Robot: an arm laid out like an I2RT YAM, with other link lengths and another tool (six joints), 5 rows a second.
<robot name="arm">
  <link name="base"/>
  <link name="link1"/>
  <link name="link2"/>
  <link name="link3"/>
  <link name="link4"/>
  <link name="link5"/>
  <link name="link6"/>
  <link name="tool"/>
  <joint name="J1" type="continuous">
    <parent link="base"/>
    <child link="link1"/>
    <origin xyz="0 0 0.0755" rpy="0 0 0"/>
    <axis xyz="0 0 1"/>
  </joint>
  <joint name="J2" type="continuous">
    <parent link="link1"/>
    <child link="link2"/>
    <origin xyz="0.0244 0.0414 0.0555" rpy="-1.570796 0 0"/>
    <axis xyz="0 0 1"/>
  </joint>
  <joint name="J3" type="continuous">
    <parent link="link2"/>
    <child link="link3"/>
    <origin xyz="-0.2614 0 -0.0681" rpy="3.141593 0 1.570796"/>
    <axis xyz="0 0 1"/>
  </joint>
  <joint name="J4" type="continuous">
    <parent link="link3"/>
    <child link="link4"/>
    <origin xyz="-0.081 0.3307 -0.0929" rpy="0 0 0"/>
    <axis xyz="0 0 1"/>
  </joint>
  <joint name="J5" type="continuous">
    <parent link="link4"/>
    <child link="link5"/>
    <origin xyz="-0.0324 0.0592 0.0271" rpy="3.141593 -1.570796 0"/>
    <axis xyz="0 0 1"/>
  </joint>
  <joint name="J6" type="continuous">
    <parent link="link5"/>
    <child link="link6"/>
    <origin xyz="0 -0.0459 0.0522" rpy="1.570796 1.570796 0"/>
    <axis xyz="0 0 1"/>
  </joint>
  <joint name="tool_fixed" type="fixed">
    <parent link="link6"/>
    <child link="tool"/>
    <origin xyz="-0.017 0.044 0.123" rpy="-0.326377 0 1.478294"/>
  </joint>
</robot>
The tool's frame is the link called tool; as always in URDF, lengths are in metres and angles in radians. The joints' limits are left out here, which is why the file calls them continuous.
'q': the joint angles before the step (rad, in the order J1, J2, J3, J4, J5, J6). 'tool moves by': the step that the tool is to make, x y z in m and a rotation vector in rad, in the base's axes. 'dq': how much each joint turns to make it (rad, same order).
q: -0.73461, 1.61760, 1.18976, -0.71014, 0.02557, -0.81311
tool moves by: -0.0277, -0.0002, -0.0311, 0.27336, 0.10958, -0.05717
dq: -0.08764, 0.14989, 0.13831, -0.25848, -0.12089, 0.00599
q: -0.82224, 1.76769, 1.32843, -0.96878, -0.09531, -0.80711
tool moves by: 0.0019, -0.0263, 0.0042, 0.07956, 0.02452, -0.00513
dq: -0.05185, 0.13464, 0.18334, -0.12950, -0.03967, -0.04243
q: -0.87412, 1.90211, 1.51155, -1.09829, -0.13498, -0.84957
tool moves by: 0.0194, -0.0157, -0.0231, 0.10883, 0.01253, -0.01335
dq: -0.01105, 0.19195, 0.19028, -0.08946, -0.05957, 0.00454
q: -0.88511, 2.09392, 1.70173, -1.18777, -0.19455, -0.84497
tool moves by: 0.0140, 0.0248, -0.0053, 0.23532, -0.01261, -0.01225
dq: -0.00235, 0.13209, 0.15992, -0.20408, -0.15857, -0.00574
